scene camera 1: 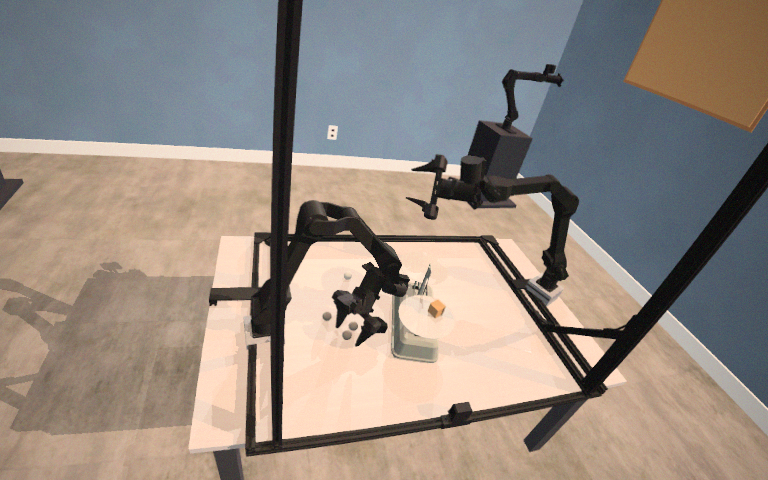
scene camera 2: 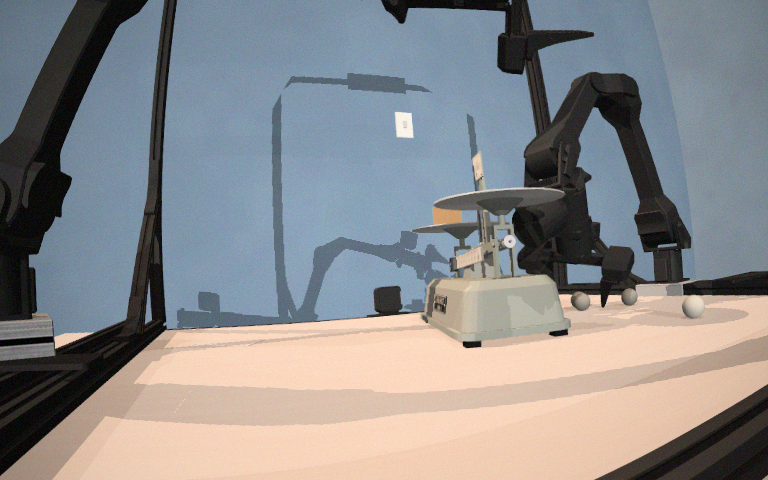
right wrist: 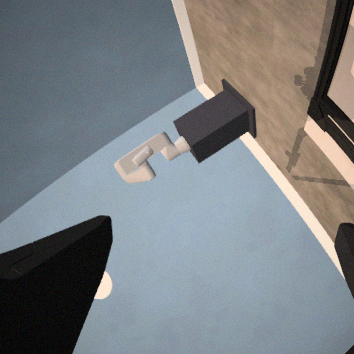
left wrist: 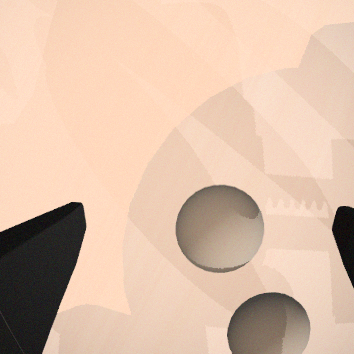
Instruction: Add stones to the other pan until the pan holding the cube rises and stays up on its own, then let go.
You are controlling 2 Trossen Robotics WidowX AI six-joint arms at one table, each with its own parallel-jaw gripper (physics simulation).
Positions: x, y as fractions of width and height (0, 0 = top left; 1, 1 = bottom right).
Scene:
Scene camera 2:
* my left gripper: 0.75, 0.63
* balance scale: 0.63, 0.64

